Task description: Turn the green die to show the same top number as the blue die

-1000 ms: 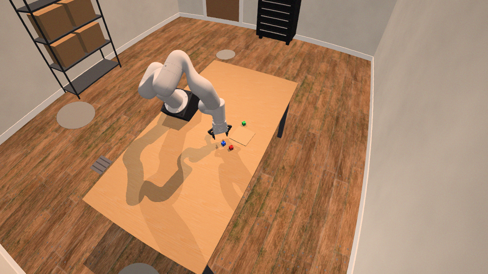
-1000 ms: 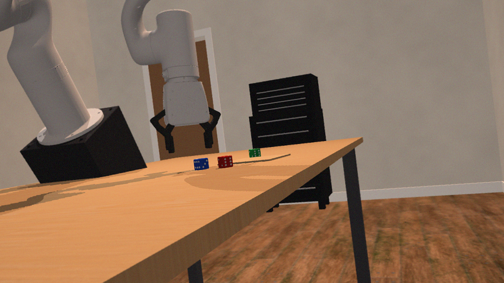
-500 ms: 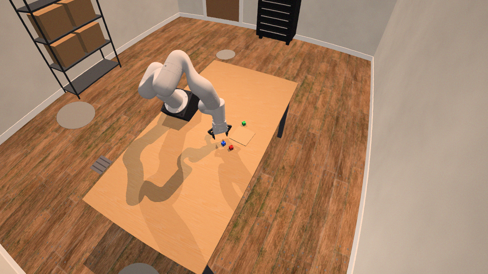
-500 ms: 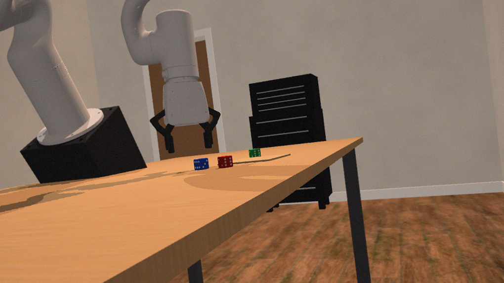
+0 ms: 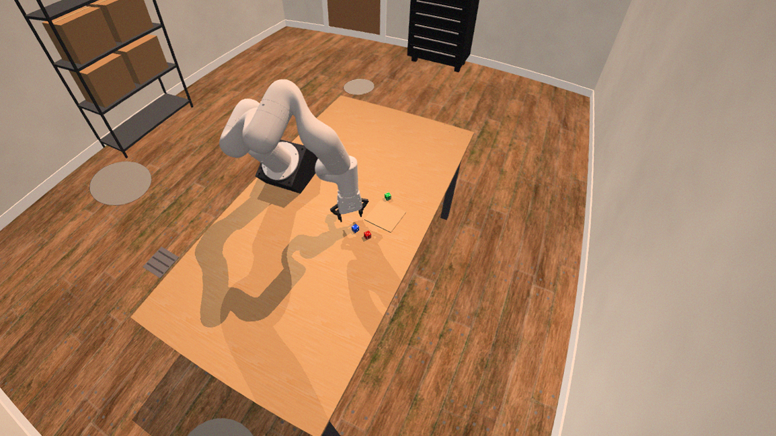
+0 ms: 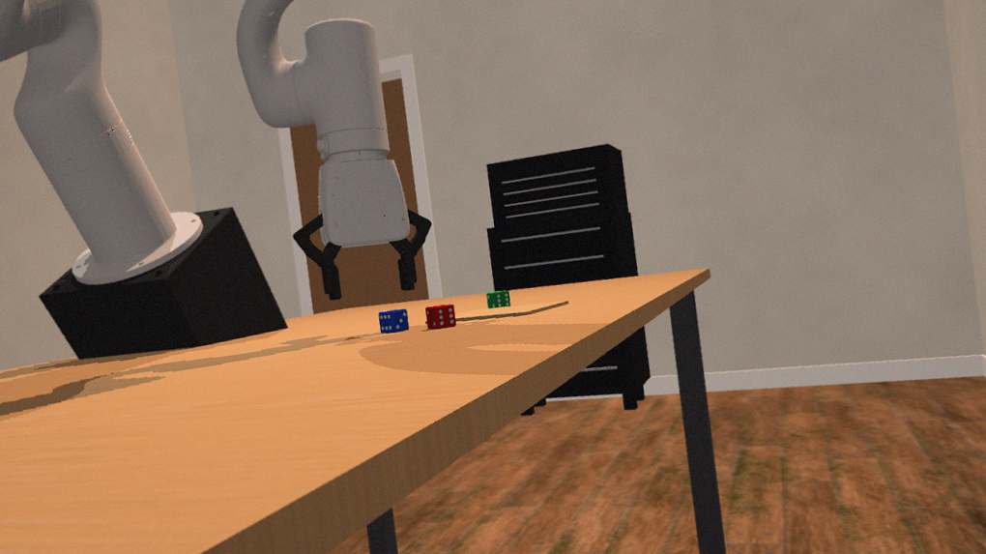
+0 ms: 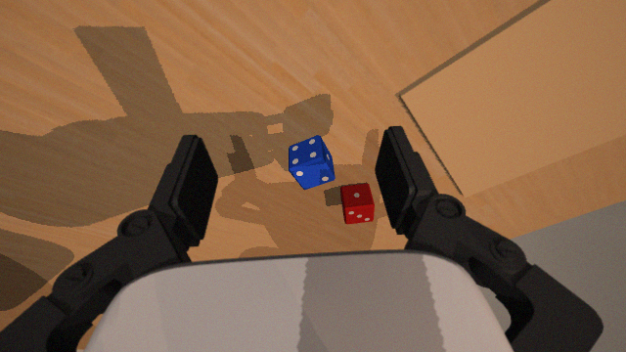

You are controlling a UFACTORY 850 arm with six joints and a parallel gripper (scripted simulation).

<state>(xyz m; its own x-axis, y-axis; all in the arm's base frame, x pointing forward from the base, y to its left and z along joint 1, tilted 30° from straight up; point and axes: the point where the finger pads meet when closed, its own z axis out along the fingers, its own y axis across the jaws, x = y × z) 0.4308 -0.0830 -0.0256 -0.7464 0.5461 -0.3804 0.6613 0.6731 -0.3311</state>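
Now: the green die 7 cm ahead of my hand, 22 cm to the left of it and 4 cm below it. The rest, counted from my hand: blue die (4 cm ahead, 2 cm to the right, 4 cm below); red die (10 cm ahead, 3 cm to the right, 4 cm below); tan mat (11 cm ahead, 12 cm to the left, 5 cm below).
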